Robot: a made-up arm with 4 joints. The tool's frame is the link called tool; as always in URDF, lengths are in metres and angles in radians.
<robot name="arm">
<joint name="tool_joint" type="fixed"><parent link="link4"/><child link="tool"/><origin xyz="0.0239 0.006 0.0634" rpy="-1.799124 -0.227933 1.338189"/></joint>
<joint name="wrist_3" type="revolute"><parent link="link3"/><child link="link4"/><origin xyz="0.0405 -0.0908 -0.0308" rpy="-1.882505 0.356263 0.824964"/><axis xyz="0 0 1"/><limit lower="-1.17" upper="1.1" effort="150" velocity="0.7"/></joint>
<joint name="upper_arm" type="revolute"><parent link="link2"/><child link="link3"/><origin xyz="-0.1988 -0.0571 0.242" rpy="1.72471 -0.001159 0.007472"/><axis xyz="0 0 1"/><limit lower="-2.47" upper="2.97" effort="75" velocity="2.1"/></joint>
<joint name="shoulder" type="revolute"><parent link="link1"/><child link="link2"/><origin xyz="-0.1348 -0.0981 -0.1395" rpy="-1.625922 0.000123 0.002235"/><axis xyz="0 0 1"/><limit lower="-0.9" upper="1.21" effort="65" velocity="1.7"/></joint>
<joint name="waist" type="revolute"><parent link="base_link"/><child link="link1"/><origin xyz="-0.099 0.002 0.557" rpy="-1.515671 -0.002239 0.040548"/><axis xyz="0 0 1"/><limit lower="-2.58" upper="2.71" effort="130" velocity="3.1"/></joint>
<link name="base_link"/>
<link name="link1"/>
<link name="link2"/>
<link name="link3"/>
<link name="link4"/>
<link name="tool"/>
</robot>
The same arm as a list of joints. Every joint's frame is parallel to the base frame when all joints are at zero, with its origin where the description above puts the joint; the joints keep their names.
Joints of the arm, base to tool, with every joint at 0 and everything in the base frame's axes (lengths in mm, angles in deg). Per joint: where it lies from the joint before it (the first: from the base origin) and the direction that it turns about. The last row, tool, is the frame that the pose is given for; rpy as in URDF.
waist: xyz -99.0 2.0 557.0 axis -0.040598 0.997655 0.055098
shoulder: xyz -129.0 -150.0 90.0 axis 0 0 -1
upper_arm: xyz -201.0 49.0 -242.0 axis -0.032501 0.987644 0.153307
wrist_3: xyz 42.0 -43.0 85.0 axis -0.765473 -0.222492 -0.603779
tool: xyz -33.0 -25.0 -54.0 rpy 25.09 0.44 -89.91
Joint limits (deg, base to tool): -147.82..155.27 -51.57..69.33 -141.52..170.17 -67.04..63.03

